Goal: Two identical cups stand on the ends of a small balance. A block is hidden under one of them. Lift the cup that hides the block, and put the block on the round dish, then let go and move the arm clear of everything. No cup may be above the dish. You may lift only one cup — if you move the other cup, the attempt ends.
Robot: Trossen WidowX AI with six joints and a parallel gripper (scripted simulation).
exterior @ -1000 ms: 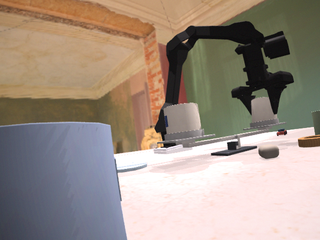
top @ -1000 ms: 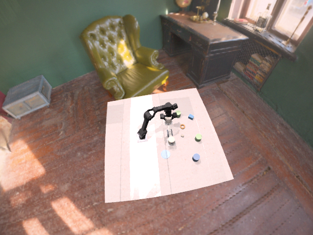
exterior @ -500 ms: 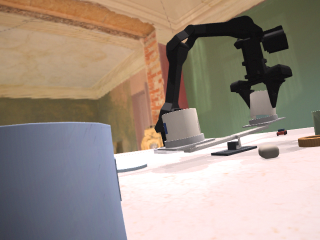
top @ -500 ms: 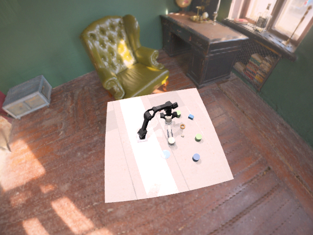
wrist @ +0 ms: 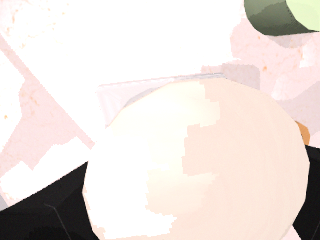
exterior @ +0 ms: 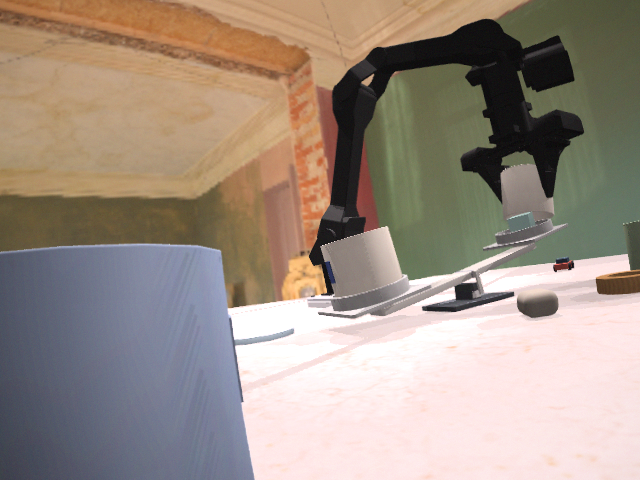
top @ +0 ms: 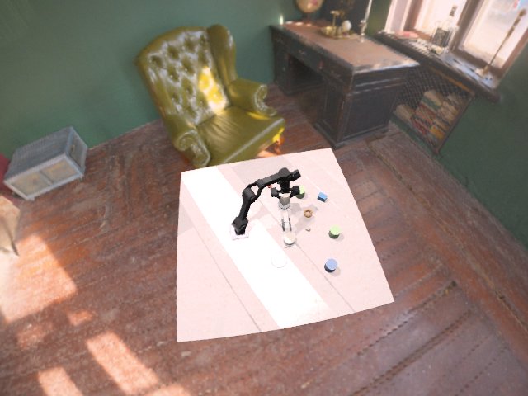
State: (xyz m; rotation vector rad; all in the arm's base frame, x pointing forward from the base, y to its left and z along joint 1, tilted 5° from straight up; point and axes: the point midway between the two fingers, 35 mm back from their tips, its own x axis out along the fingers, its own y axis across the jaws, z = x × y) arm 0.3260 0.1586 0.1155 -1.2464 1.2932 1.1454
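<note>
Right now the pale teal block is 3 cm below my gripper tip, 1 cm to the right of it and 1 cm behind it. From my gripper tip the other things lie so: white cup 2 cm to the left, 1 cm above; then balance beam 14 cm to the right, 8 cm below, 1 cm behind; then balance 14 cm to the right, 9 cm below, 1 cm behind.
</note>
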